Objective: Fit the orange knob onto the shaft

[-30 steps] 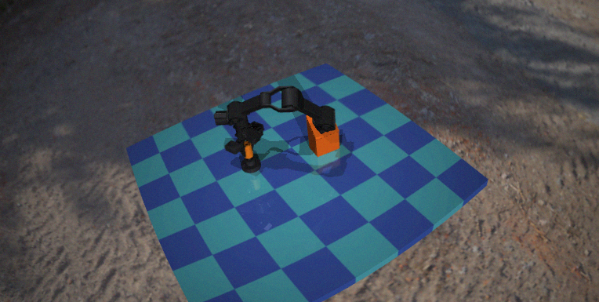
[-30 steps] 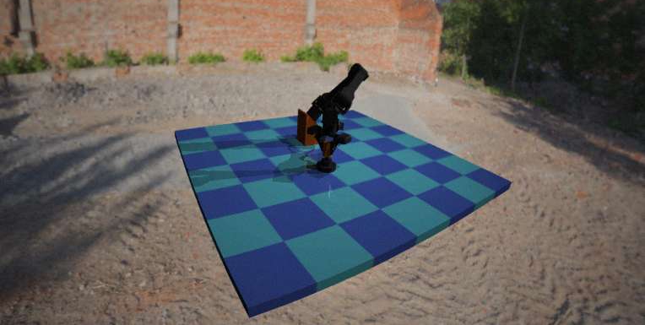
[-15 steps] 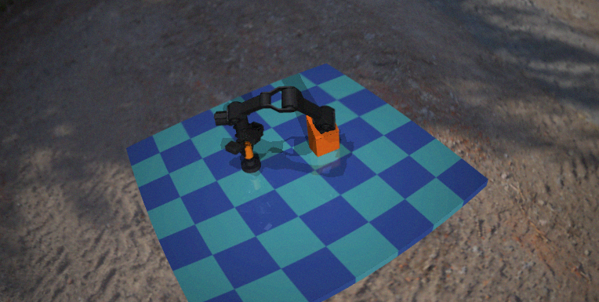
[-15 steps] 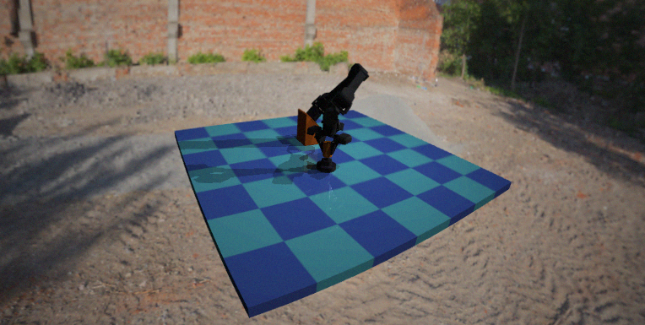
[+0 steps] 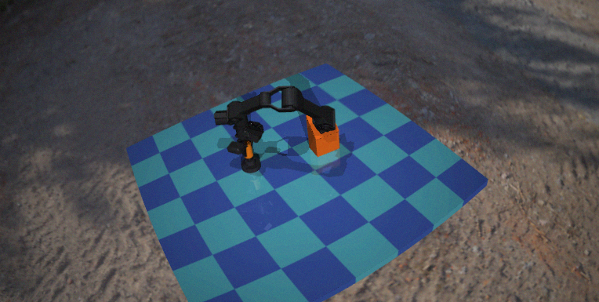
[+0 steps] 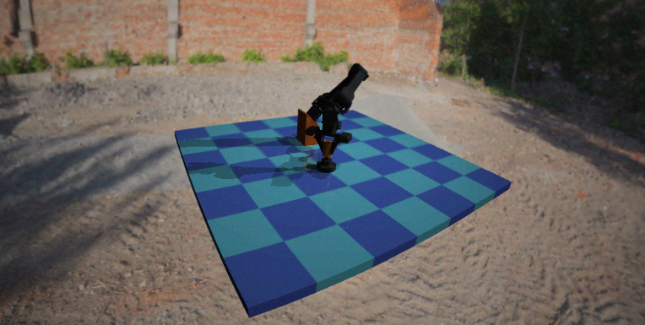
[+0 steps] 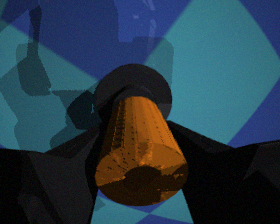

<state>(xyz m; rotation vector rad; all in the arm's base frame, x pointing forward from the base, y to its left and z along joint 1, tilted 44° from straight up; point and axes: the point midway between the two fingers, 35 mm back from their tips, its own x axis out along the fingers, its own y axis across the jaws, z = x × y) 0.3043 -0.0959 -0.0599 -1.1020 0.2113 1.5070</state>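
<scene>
The orange knob lies 2 cm above my gripper tip. The rest, counted from my gripper tip: pedestal (4 cm below).
</scene>
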